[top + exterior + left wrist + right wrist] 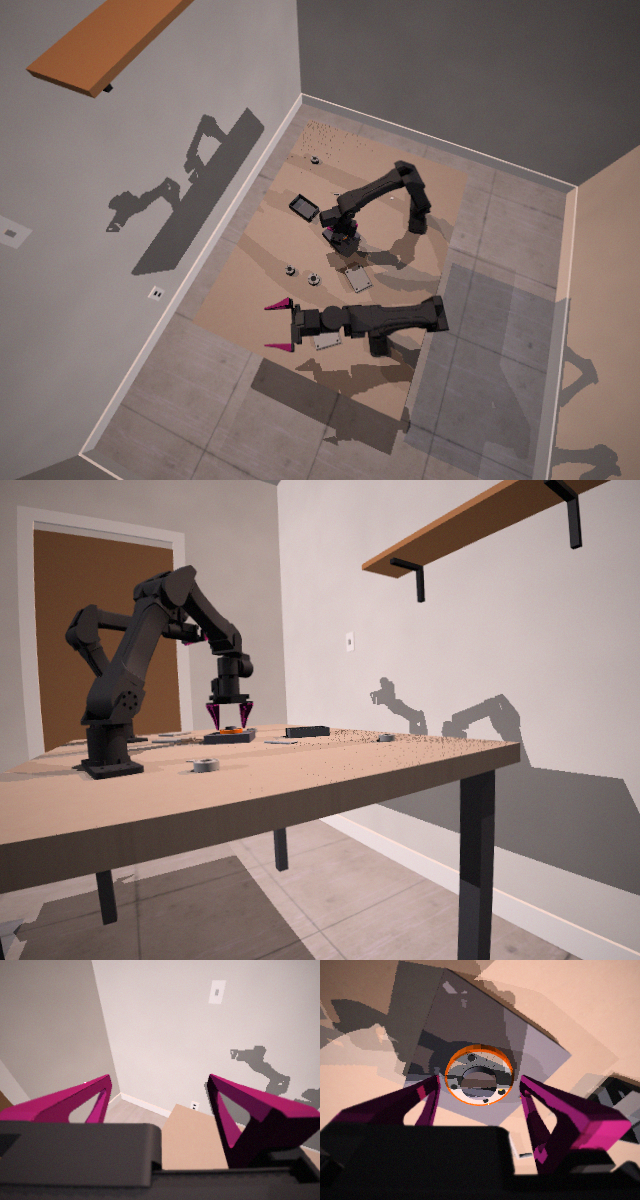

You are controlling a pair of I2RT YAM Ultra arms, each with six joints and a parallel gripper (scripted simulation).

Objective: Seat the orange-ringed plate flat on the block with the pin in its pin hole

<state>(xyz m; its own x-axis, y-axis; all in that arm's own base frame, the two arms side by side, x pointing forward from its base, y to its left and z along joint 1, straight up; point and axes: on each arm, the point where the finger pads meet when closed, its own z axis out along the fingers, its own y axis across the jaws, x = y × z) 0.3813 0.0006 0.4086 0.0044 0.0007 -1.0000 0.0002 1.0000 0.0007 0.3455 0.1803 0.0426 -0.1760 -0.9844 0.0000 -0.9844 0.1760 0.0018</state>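
The dark block lies 20 mm below my right hand, 20 mm ahead of it and 10 mm to the right of it. From my right hand the other things lie so: dark tray 220 mm ahead, 60 mm to the right, 40 mm below; then L-shaped metal key 180 mm to the right, 90 mm ahead, 40 mm below.
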